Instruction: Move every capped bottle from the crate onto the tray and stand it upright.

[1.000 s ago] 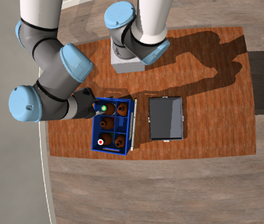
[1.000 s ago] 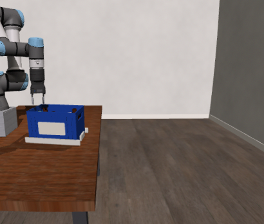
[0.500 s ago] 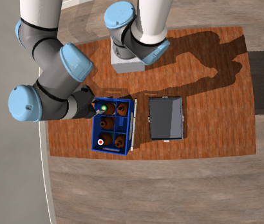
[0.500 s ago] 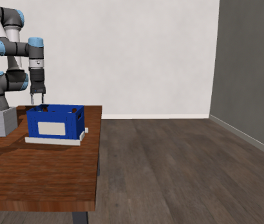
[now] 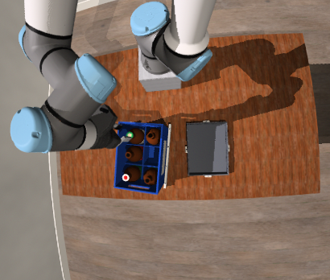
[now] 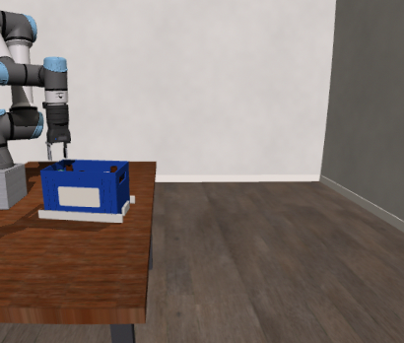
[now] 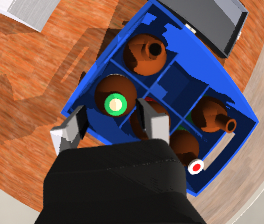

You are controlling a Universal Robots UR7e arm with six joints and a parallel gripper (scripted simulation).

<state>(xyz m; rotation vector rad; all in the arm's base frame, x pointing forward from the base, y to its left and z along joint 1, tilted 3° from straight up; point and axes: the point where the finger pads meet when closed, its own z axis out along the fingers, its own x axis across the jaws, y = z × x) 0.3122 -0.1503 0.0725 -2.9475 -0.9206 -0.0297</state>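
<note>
The green-capped bottle is 14 cm below my hand. Round my hand: brown bottle (19 cm ahead, 14 cm below, 6 cm to the left); blue crate (14 cm below, 10 cm ahead, 3 cm to the left); red-capped bottle (18 cm ahead, 14 cm below, 3 cm to the right).
</note>
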